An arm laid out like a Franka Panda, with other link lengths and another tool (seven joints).
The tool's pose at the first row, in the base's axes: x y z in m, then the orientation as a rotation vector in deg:
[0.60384 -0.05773 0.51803 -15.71 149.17 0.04]
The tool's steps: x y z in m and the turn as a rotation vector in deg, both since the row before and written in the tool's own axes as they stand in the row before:
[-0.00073 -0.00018 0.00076 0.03 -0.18 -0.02]
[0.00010 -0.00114 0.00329 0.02 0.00 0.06]
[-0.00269 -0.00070 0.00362 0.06 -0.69 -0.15]
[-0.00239 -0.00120 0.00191 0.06 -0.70 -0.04]
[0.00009 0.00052 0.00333 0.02 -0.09 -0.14]
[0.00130 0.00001 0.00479 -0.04 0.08 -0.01]
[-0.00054 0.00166 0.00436 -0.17 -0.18 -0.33]
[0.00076 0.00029 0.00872 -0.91 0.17 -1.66]
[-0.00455 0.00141 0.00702 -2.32 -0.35 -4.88]
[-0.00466 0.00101 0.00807 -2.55 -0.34 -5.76]
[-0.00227 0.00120 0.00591 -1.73 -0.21 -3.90]
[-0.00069 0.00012 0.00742 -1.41 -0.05 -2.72]
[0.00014 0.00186 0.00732 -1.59 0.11 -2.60]
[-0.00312 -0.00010 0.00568 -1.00 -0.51 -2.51]
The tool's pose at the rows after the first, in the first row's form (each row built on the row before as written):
[0.60487 -0.05772 0.51774 -15.71 148.99 0.02]
[0.60665 -0.05868 0.51491 -15.62 149.00 0.02]
[0.61087 -0.05866 0.51316 -15.75 148.29 -0.02]
[0.61408 -0.05927 0.51281 -15.73 147.59 -0.02]
[0.61564 -0.05859 0.50990 -15.90 147.48 -0.08]
[0.61706 -0.05857 0.50514 -15.93 147.56 -0.04]
[0.61945 -0.05660 0.50161 -16.41 147.35 0.08]
[0.62332 -0.05595 0.49378 -18.90 147.33 0.62]
[0.63036 -0.05301 0.49007 -25.99 146.20 1.88]
[0.63786 -0.04968 0.48554 -34.23 144.56 3.10]
[0.64201 -0.04675 0.48157 -39.77 143.25 3.92]
[0.64606 -0.04495 0.47558 -43.72 142.35 4.72]
[0.64844 -0.04194 0.46907 -47.61 141.59 5.73]
[0.65320 -0.03903 0.46577 -50.97 140.12 6.28]

